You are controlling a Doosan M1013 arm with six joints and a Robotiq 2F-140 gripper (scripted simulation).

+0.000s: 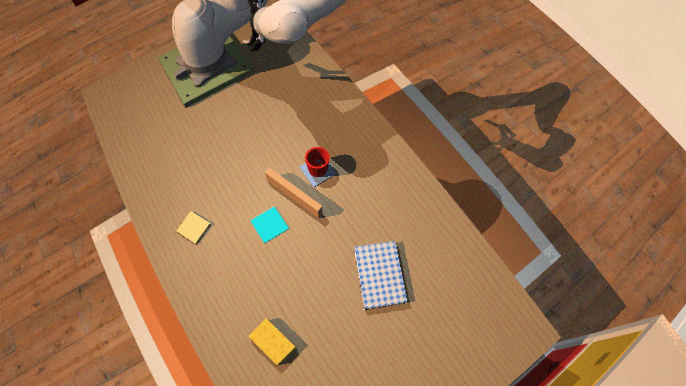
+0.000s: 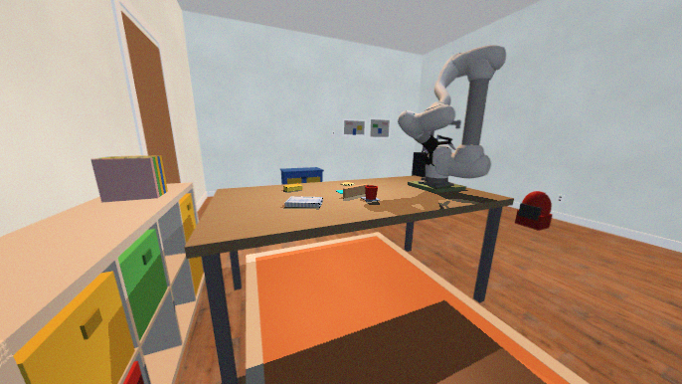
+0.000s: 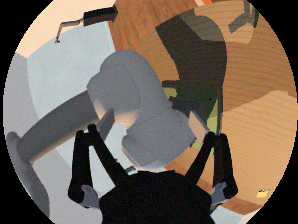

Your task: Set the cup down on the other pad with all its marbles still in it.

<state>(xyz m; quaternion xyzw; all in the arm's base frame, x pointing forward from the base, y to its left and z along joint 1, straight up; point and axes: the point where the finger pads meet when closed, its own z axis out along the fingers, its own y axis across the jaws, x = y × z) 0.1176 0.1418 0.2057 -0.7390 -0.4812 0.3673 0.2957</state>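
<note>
My gripper is now 50 cm short of the red cup, 21 cm above it and 9 cm to the left of it. From my hand the other things lie so: cyan pad: 55 cm ahead, 32 cm to the right, 24 cm below; grey pad: 50 cm ahead, 24 cm below, 9 cm to the right; wooden rail: 52 cm ahead, 21 cm below, 20 cm to the right.
</note>
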